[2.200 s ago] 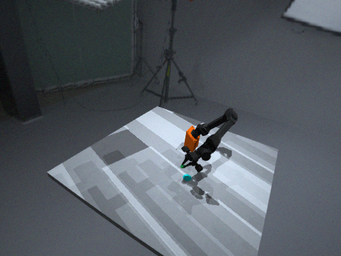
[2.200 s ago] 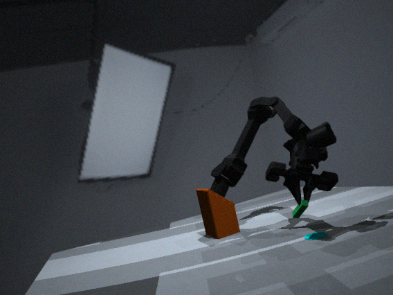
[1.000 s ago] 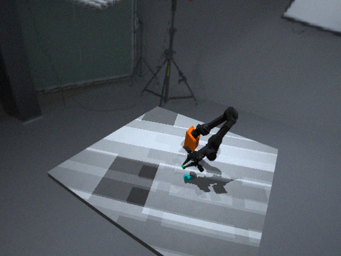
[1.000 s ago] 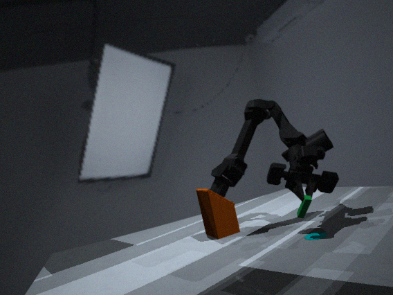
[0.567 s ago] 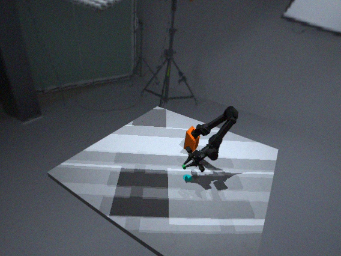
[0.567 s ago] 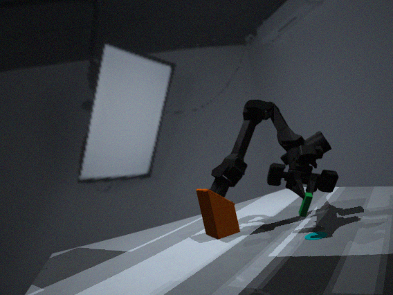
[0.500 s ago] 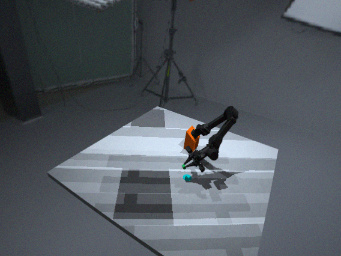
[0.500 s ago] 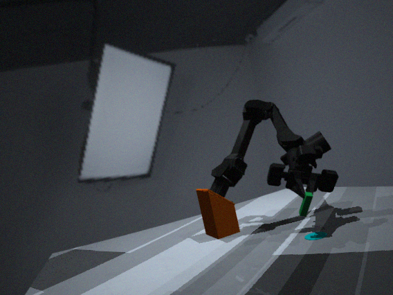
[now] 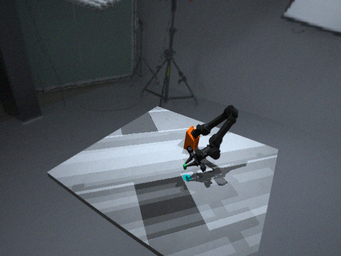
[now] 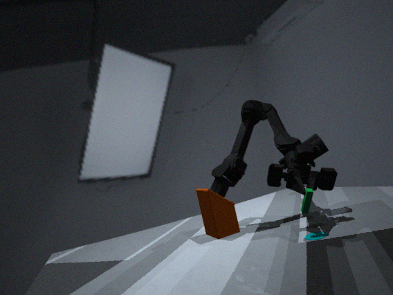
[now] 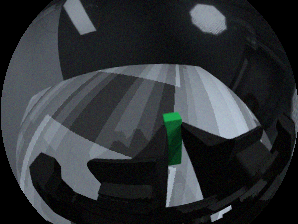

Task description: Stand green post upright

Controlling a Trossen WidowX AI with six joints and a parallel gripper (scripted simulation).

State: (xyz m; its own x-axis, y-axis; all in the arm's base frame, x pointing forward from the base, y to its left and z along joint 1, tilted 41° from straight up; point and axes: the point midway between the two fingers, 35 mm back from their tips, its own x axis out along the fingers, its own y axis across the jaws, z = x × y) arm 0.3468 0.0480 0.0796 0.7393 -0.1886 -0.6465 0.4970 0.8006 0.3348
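Right now my gripper tip is 12 cm above the cyan circle, 3 cm past it and 2 cm to the right of it. From my gripper tip the other things lie so: green post (2 cm below, 1 cm behind).
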